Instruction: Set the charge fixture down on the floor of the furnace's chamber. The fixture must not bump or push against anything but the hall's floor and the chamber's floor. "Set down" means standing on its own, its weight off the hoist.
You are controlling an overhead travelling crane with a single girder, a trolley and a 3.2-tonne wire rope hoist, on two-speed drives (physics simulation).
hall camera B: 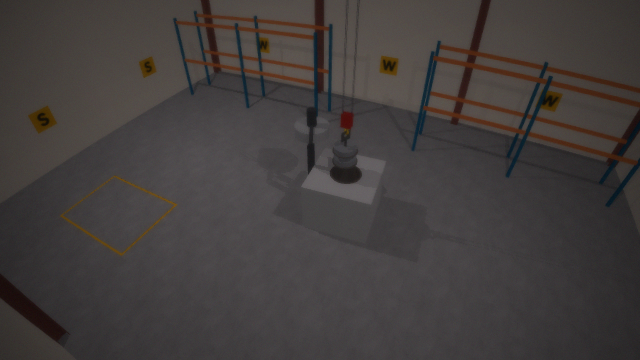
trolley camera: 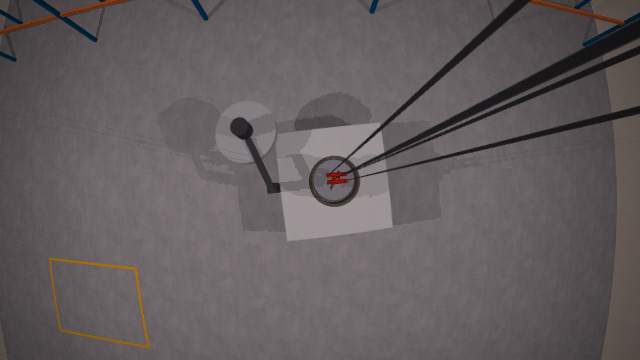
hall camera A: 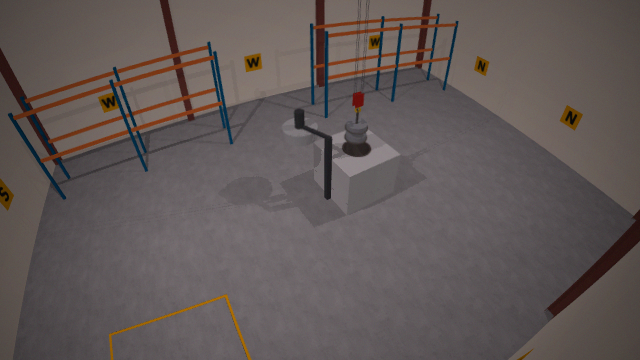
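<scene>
The charge fixture (hall camera A: 356,132) (hall camera B: 345,155) (trolley camera: 332,195), a grey body with two rounded tiers, hangs upright from the hook, which is my gripper (hall camera A: 357,111) (hall camera B: 346,134), below the red hook block (hall camera A: 358,99) (hall camera B: 346,120) (trolley camera: 337,178). The furnace (hall camera A: 372,177) (hall camera B: 337,215) (trolley camera: 300,222) is a pale block with a dark round opening in its top. Both hall views show the fixture's underside a little above the opening. The trolley view shows the fixture within the brown rim (trolley camera: 311,187), with a narrow dark gap around it. The chamber's floor is hidden.
Beside the furnace, a black post (hall camera A: 328,170) (trolley camera: 273,188) with an arm carries a round pale lid (hall camera A: 290,129) (hall camera B: 300,128) (trolley camera: 260,145), swung off the opening. Blue and orange racks (hall camera A: 326,75) (hall camera B: 240,65) stand along the W wall. A yellow rectangle (hall camera B: 149,230) (trolley camera: 93,263) marks the floor.
</scene>
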